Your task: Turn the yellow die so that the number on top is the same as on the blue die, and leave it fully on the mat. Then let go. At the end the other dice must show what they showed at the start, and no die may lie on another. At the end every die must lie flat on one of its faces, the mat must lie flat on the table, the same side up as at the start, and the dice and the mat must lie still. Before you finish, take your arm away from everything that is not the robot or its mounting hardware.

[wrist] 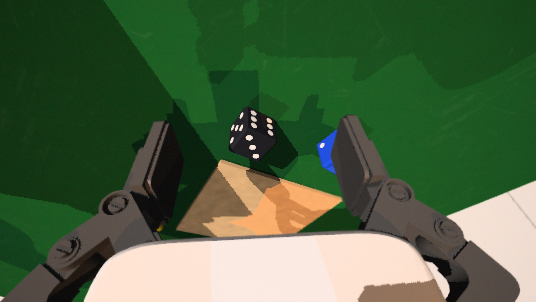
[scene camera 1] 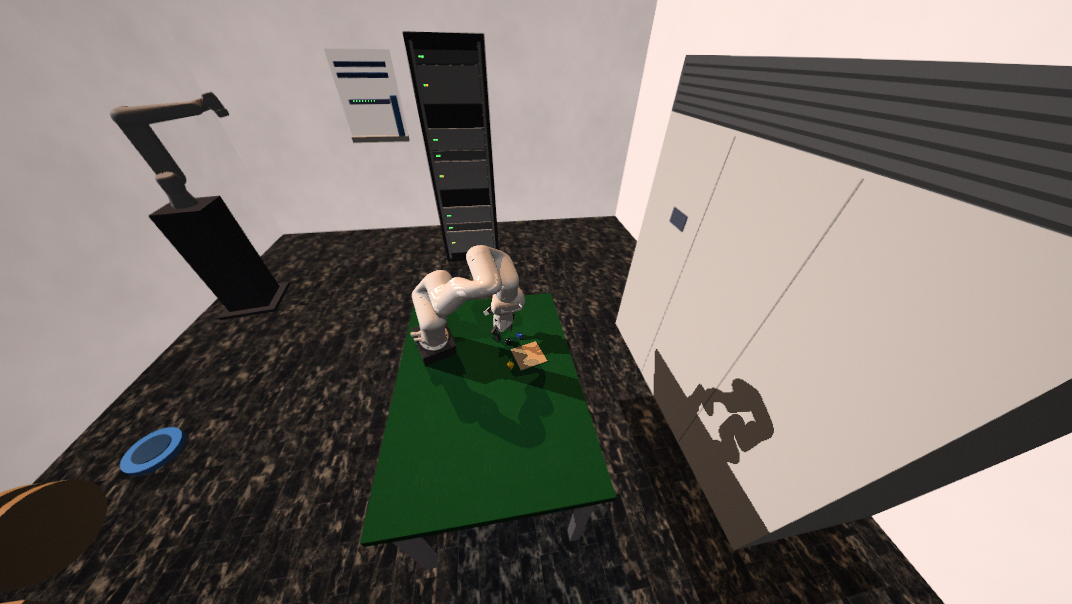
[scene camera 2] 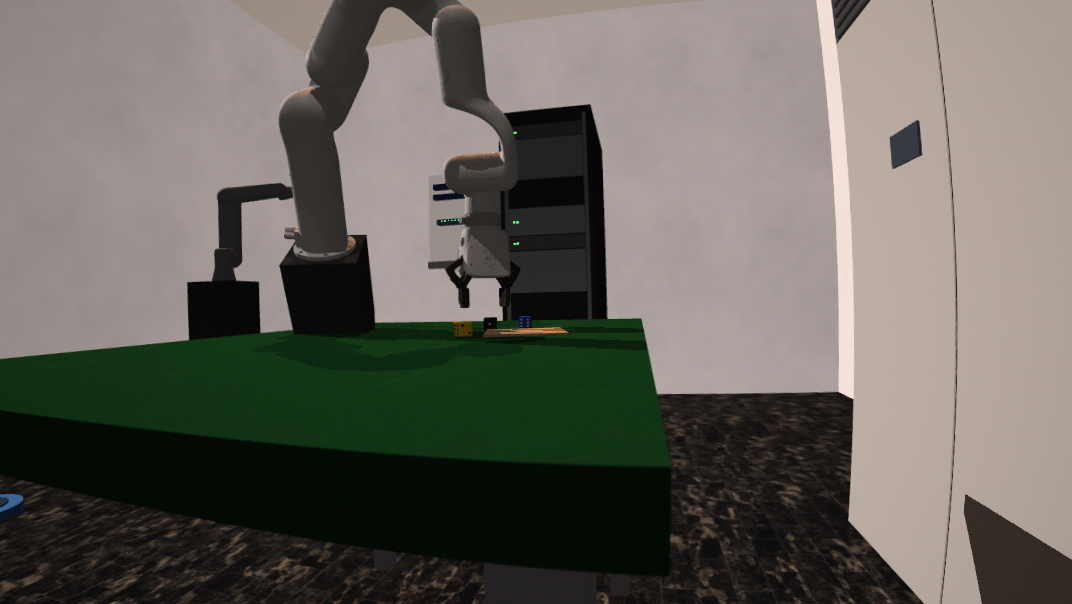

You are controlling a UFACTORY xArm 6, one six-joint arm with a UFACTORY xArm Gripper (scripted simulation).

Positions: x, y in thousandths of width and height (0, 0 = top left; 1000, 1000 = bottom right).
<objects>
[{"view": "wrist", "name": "gripper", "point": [480, 455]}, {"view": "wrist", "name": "mat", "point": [439, 664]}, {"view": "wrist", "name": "black die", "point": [471, 449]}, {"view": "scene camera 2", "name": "gripper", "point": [453, 509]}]
</objects>
